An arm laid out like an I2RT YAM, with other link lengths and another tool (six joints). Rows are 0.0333 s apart.
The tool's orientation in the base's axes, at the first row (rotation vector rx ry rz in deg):
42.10, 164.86, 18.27
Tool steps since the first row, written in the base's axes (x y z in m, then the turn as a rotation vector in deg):
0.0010, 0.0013, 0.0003, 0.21, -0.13, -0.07
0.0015, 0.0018, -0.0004, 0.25, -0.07, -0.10
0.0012, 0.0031, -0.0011, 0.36, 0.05, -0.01
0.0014, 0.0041, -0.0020, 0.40, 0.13, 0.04
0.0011, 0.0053, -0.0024, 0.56, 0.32, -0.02
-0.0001, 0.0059, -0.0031, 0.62, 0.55, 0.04
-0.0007, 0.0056, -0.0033, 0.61, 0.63, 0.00
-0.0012, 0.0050, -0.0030, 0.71, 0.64, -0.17
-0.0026, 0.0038, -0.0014, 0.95, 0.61, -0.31
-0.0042, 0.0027, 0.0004, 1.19, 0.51, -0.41
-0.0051, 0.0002, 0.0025, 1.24, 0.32, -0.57
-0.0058, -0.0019, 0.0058, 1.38, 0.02, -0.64
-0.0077, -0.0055, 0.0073, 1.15, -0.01, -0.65
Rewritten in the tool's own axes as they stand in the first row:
-0.0003, 0.0016, 0.0001, -0.24, -0.03, 0.09
-0.0004, 0.0021, 0.0010, -0.24, 0.03, 0.14
0.0006, 0.0029, 0.0018, -0.29, 0.20, 0.09
0.0010, 0.0037, 0.0029, -0.29, 0.30, 0.06
0.0019, 0.0045, 0.0034, -0.33, 0.52, 0.19
0.0033, 0.0043, 0.0040, -0.27, 0.76, 0.18
0.0037, 0.0037, 0.0040, -0.22, 0.82, 0.23
0.0038, 0.0030, 0.0035, -0.29, 0.83, 0.41
0.0042, 0.0017, 0.0015, -0.50, 0.88, 0.59
0.0049, 0.0005, -0.0008, -0.74, 0.88, 0.72
0.0043, -0.0015, -0.0034, -0.87, 0.70, 0.85
0.0035, -0.0029, -0.0071, -1.13, 0.49, 0.90
0.0033, -0.0064, -0.0095, -0.94, 0.36, 0.86

